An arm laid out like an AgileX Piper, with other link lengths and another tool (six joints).
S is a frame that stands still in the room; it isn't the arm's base.
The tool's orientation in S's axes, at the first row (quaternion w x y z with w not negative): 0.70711, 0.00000, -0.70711, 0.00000
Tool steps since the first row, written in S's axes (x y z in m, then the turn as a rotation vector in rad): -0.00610, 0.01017, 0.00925, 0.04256, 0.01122, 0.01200; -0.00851, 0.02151, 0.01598, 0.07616, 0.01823, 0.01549; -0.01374, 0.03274, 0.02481, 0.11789, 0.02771, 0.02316; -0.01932, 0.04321, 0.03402, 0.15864, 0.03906, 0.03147; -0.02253, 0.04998, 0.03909, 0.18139, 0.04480, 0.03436; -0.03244, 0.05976, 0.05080, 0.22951, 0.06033, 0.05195; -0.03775, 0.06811, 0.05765, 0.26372, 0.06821, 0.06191; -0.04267, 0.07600, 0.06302, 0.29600, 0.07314, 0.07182; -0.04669, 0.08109, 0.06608, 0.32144, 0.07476, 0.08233; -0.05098, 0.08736, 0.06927, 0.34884, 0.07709, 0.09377
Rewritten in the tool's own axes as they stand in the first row. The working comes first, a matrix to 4 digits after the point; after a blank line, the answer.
The tool's axes in the first row as the columns of a matrix, in S's axes (used below as rounded here):
0.0000, 0.0000, -1.0000
0.0000, 1.0000, 0.0000
1.0000, 0.0000, 0.0000

0.00925, 0.01017, 0.00610, 0.01200, 0.01122, -0.04256; 0.01598, 0.02151, 0.00851, 0.01549, 0.01823, -0.07616; 0.02481, 0.03274, 0.01374, 0.02316, 0.02771, -0.11789; 0.03402, 0.04321, 0.01932, 0.03147, 0.03906, -0.15864; 0.03909, 0.04998, 0.02253, 0.03436, 0.04480, -0.18139; 0.05080, 0.05976, 0.03244, 0.05195, 0.06033, -0.22951; 0.05765, 0.06811, 0.03775, 0.06191, 0.06821, -0.26372; 0.06302, 0.07600, 0.04267, 0.07182, 0.07314, -0.29600; 0.06608, 0.08109, 0.04669, 0.08233, 0.07476, -0.32144; 0.06927, 0.08736, 0.05098, 0.09377, 0.07709, -0.34884
